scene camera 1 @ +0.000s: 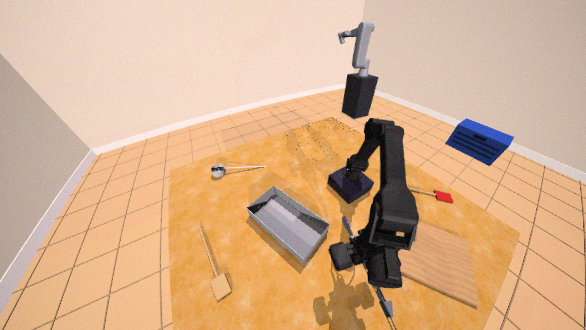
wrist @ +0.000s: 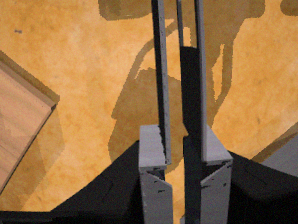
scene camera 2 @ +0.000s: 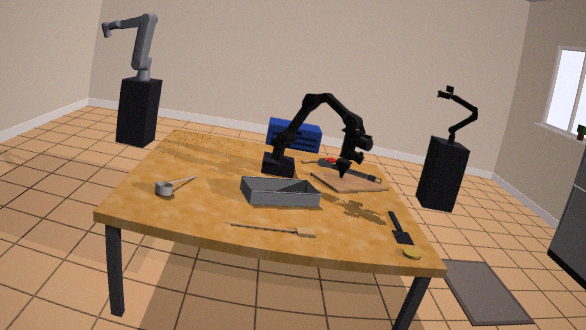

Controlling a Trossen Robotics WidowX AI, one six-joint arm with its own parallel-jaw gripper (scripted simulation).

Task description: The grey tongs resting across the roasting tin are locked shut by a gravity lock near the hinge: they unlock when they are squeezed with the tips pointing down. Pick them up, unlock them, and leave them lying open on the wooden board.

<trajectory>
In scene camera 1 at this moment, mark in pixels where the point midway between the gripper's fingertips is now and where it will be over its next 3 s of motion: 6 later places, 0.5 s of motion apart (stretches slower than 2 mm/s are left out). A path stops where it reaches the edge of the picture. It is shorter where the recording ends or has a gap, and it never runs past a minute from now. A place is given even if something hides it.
The gripper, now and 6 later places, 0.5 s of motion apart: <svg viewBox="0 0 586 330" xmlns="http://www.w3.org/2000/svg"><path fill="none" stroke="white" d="M356 257L388 261L417 255L435 246L438 248L442 249L444 247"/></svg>
</trajectory>
